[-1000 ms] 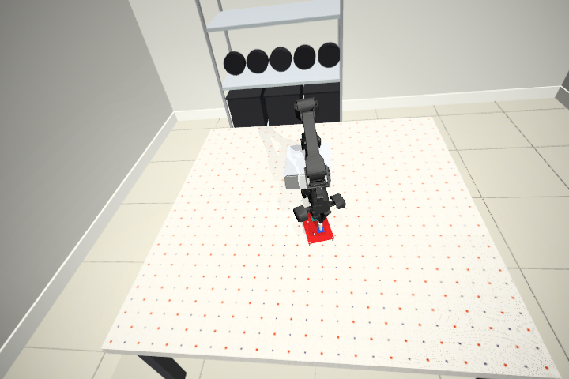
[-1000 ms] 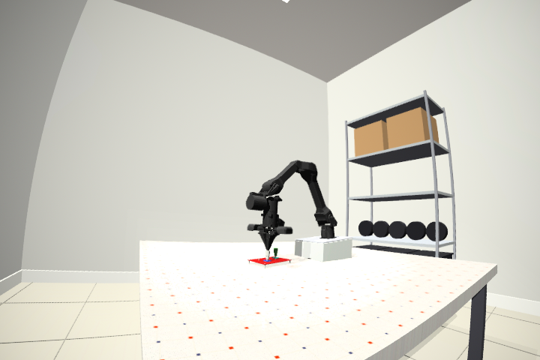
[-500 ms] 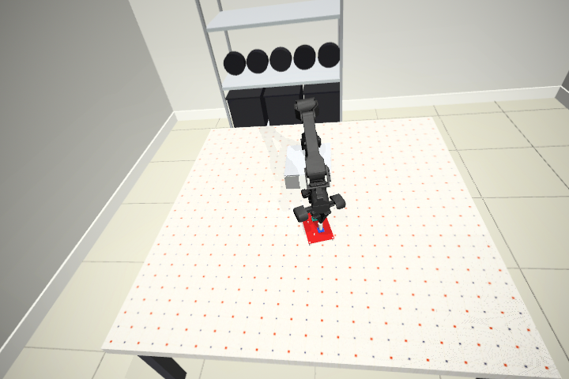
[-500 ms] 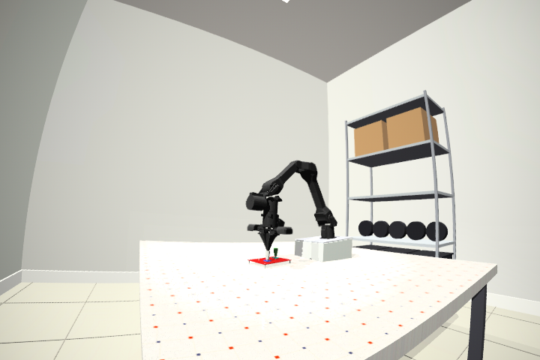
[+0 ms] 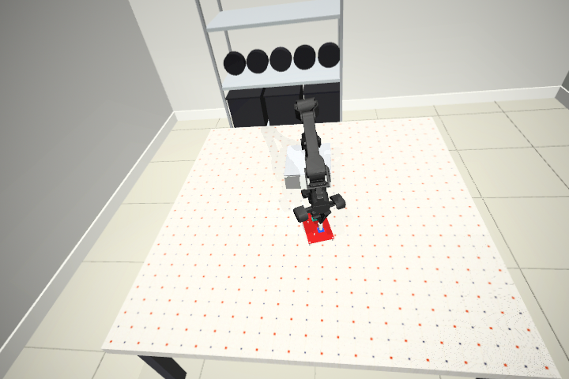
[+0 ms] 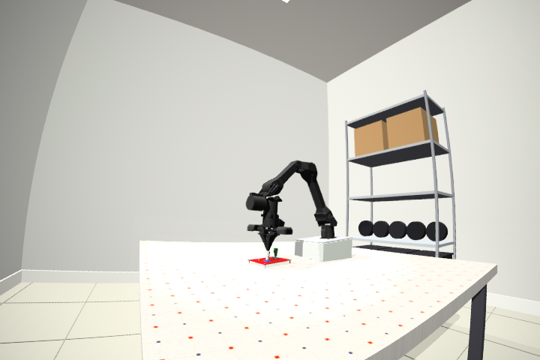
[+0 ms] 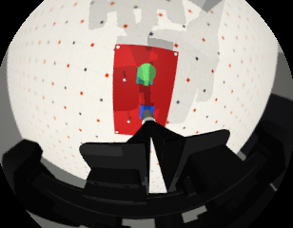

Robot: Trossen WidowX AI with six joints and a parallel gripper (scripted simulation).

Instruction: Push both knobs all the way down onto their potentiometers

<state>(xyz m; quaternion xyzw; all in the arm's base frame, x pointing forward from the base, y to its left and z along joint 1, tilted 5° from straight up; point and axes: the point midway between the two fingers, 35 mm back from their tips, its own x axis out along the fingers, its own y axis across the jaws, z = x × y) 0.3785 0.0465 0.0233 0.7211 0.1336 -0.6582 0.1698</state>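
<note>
Right now the pale knob is 20 mm below my gripper tip. Round my gripper tip: green knob 50 mm behind, 30 mm to the right, 10 mm below.
</note>
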